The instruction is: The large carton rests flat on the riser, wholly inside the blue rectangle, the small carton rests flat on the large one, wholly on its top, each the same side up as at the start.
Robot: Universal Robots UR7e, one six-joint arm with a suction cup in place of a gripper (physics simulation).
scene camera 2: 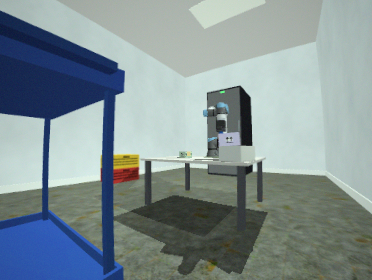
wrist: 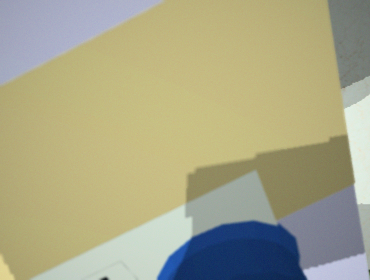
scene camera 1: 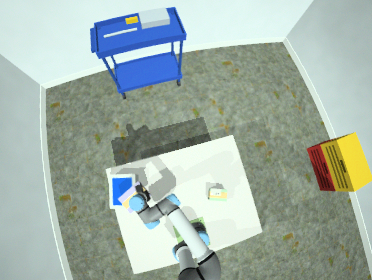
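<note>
My gripper, a blue suction cup [wrist: 235,255] [scene camera 2: 220,133], is on the top of the large carton [scene camera 1: 128,196] [scene camera 2: 229,139] [wrist: 125,125], which is lavender with a tan band and a pale label. The wrist hides the cup in scene camera 1. The carton is upright, turned relative to the blue rectangle [scene camera 1: 120,187] and overlapping its right part in that view. Whether it touches the white riser [scene camera 1: 112,197] [scene camera 2: 240,154] cannot be told. The small carton [scene camera 1: 217,194] [scene camera 2: 185,154], green and yellow with a white label, sits on the table [scene camera 1: 150,245], apart from the riser.
A green plate [scene camera 1: 180,231] lies by the arm's base. A blue trolley [scene camera 1: 142,46] [scene camera 2: 108,175] stands beyond the table, carrying a grey box [scene camera 1: 155,18] and a yellow block [scene camera 1: 131,20]. A yellow and red cabinet [scene camera 1: 350,162] [scene camera 2: 120,167] and a tall dark cabinet [scene camera 2: 232,100] stand around.
</note>
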